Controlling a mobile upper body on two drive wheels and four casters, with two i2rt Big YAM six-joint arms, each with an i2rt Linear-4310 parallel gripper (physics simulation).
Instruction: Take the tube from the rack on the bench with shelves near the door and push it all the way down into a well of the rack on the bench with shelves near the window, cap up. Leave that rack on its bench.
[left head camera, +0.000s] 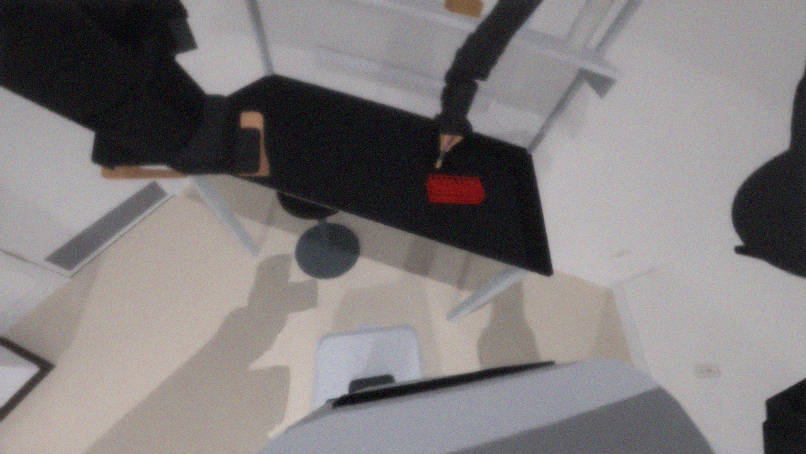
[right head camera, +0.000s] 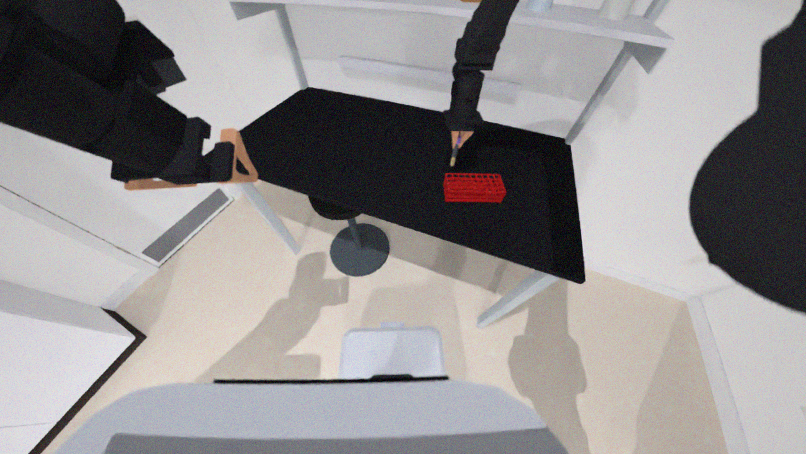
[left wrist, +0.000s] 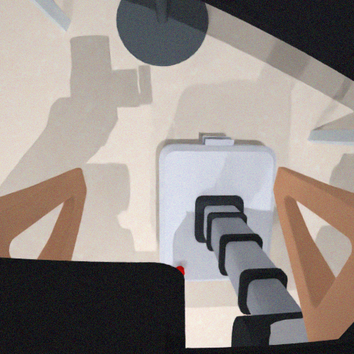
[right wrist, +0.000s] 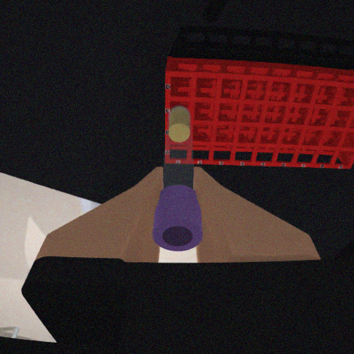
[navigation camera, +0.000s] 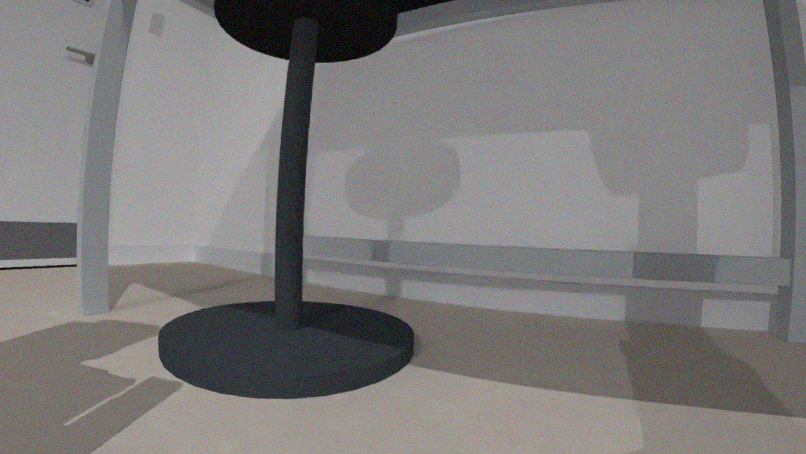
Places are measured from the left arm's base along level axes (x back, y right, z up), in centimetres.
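Pixels of known places: left gripper, fingertip midpoint: (left head camera: 227, 171) (right head camera: 226, 179); right gripper, fingertip midpoint: (left head camera: 443, 150) (right head camera: 456, 147).
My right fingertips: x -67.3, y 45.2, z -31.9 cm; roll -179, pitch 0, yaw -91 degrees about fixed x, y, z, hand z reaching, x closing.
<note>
For each thing: its top centre in the pictures, then the offset to it from my right fingertips. Level surfaces: height alone.
- tube, middle of its top: (right head camera: 458, 136) (left head camera: 447, 140) dx -0.2, dy +0.0, dz +3.7 cm
- red rack, middle of its top: (right head camera: 475, 182) (left head camera: 457, 184) dx +2.9, dy +8.6, dz -11.9 cm
- black bench, its level: dz -17.6 cm
- shelf, its level: dz +28.1 cm
The tube (left head camera: 438, 161) (right head camera: 454, 153) (right wrist: 177, 215), with a purple cap and a yellowish lower end, is held cap up, slightly tilted. My right gripper (left head camera: 450, 142) (right head camera: 461, 139) (right wrist: 178, 177) is shut on it near the cap. The tube is out of the red rack (left head camera: 455, 190) (right head camera: 473, 188) (right wrist: 212, 163); its lower end shows above and beyond the rack's left end in the head views. The rack stands on the black bench (left head camera: 349, 152) (right head camera: 360, 157) with shelves. My left gripper (left wrist: 179, 178) is open and empty, off the bench's left end. The other rack does not show.
A shelf (right head camera: 620, 28) spans above the bench's back, near the right arm. A round-based stool (left head camera: 327, 249) (right head camera: 359, 249) (left wrist: 162, 35) (navigation camera: 287, 349) stands at the bench's front. Bench legs (left head camera: 485, 294) (right head camera: 516, 298) (navigation camera: 98, 169) reach the floor. Walls stand behind and to the right.
</note>
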